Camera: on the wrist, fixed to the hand. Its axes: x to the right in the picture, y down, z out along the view.
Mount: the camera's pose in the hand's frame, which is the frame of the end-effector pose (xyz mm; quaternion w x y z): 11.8 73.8 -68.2 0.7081 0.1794 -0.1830 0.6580
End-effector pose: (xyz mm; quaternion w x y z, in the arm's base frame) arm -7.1 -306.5 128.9 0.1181 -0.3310 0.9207 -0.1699
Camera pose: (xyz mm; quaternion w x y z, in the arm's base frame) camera -80.5 -244.8 161.2 0.4233 0.3615 0.8176 -0.1472
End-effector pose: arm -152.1 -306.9 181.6 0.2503 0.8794 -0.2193 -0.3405
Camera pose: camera -111.7 -351.1 263.2 0.2034 0.4610 -0.8408 -0.1980
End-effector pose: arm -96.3 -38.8 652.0 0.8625 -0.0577 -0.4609 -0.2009
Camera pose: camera -8.3 5.7 629.2 0.6689 -0.2262 -0.4823 0.5185
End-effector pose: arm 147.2 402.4 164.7 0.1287 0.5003 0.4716 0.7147
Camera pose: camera 105.9 334.4 227.2 0.3826 -0.8184 -0.1094 -0.4146
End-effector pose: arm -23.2 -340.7 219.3 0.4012 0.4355 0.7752 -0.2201
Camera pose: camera 6.8 -249.1 249.9 0.4926 0.8501 0.1495 -0.1106
